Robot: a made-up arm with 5 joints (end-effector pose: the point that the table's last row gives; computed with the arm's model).
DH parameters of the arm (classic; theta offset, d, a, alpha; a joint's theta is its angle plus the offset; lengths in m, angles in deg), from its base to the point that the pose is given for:
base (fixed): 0 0 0 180
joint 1: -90 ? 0.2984 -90
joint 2: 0.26 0 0.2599 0
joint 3: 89.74 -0.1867 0.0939 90
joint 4: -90 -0.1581 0.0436 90
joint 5: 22.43 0 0.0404 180
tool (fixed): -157.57 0.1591 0 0
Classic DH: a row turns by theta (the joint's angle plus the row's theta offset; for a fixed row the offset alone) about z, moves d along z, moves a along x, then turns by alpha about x.
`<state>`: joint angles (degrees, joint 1 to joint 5).
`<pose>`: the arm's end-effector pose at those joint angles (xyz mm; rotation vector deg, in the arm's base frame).
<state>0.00 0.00 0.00 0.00 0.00</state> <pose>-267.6 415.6 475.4 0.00 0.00 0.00</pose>
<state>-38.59 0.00 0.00 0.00 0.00</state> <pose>-468.4 157.9 475.4 0.00 0.00 38.59</pose>
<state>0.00 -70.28 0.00 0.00 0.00</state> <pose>-267.6 577.2 196.6 -70.28 0.00 0.00</pose>
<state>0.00 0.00 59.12 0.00 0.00</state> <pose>-267.6 267.9 229.8 59.12 0.00 0.00</pose>
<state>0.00 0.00 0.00 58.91 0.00</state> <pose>-92.3 415.6 467.8 0.00 58.91 0.00</pose>
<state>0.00 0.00 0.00 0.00 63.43</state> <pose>-233.2 440.5 475.4 0.00 0.00 -63.43</pose>
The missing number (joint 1, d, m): -0.2212
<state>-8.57 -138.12 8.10 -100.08 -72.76</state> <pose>-361.1 173.7 193.2 103.94 -5.46 -109.97</pose>
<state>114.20 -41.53 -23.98 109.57 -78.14</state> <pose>469.5 -195.1 266.8 107.69 35.52 -85.72</pose>
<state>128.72 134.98 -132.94 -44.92 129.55</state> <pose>165.3 257.9 600.1 -2.56 50.96 95.08</pose>
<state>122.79 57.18 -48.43 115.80 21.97</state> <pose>255.5 -150.4 509.4 107.13 80.27 -76.84</pose>
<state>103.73 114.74 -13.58 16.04 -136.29</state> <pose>17.5 169.6 216.2 -41.08 -94.91 37.57</pose>
